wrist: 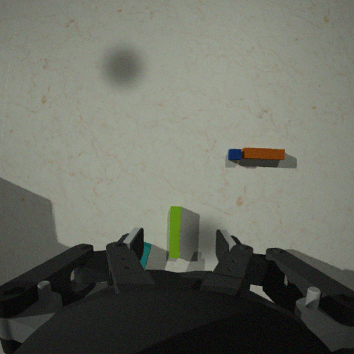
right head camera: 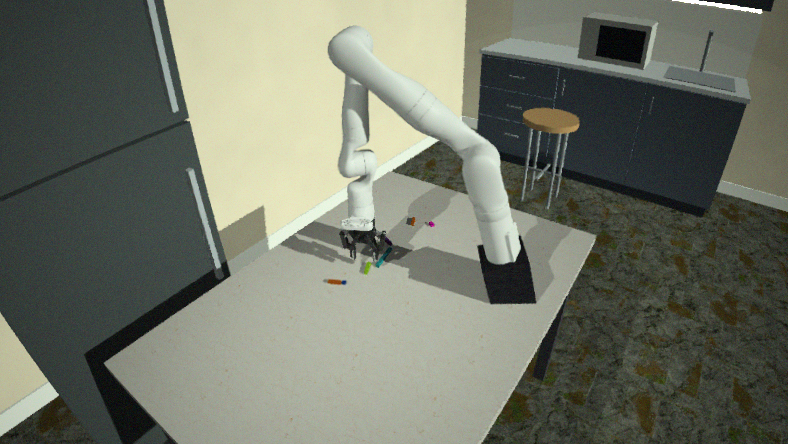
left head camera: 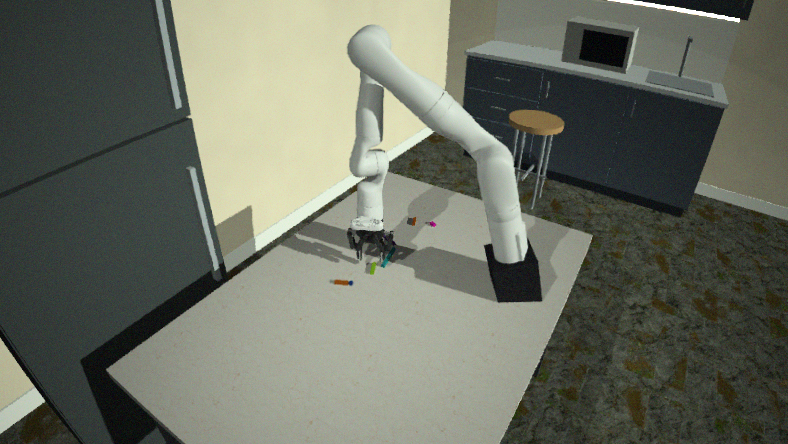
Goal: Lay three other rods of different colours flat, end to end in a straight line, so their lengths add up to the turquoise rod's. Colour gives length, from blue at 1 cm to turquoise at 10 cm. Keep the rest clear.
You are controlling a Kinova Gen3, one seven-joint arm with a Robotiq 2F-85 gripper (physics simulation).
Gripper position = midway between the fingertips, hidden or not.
Observation:
In view: the gripper (right head camera: pixel 364 259).
The gripper is seen too in the wrist view (wrist: pixel 179 240) and in the left head camera view (left head camera: pixel 371 259).

